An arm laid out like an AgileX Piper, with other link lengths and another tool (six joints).
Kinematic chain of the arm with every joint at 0, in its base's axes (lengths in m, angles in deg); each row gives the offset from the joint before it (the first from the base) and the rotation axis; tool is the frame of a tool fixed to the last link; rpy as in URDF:
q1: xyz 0 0 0.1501 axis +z
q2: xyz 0 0 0 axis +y
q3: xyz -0.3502 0 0.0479 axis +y
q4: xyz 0.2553 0 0.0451 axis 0.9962 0 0.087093
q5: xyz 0 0 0 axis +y
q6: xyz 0.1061 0 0.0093 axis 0.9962 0 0.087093
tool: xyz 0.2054 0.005 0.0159 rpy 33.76 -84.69 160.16
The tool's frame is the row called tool.
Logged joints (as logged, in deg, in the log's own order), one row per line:
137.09 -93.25 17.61 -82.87 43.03 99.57
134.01 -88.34 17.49 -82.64 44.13 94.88
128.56 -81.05 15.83 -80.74 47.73 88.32
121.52 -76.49 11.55 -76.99 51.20 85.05
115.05 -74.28 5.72 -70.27 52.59 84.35
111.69 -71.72 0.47 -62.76 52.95 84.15
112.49 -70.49 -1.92 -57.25 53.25 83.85
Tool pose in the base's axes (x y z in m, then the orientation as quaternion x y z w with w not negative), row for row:
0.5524 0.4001 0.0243 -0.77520 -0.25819 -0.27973 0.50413
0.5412 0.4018 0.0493 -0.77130 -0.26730 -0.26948 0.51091
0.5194 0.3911 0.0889 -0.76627 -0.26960 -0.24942 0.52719
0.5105 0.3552 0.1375 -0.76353 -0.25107 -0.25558 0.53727
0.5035 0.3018 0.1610 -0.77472 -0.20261 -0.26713 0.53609
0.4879 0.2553 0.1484 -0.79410 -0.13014 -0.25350 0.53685
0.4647 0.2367 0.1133 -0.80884 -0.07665 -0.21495 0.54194
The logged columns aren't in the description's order. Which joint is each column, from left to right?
Columns, left to right: q2, q6, q1, q3, q5, q4.
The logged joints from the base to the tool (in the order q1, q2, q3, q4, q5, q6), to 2 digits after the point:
17.61 137.09 -82.87 99.57 43.03 -93.25
17.49 134.01 -82.64 94.88 44.13 -88.34
15.83 128.56 -80.74 88.32 47.73 -81.05
11.55 121.52 -76.99 85.05 51.20 -76.49
5.72 115.05 -70.27 84.35 52.59 -74.28
0.47 111.69 -62.76 84.15 52.95 -71.72
-1.92 112.49 -57.25 83.85 53.25 -70.49

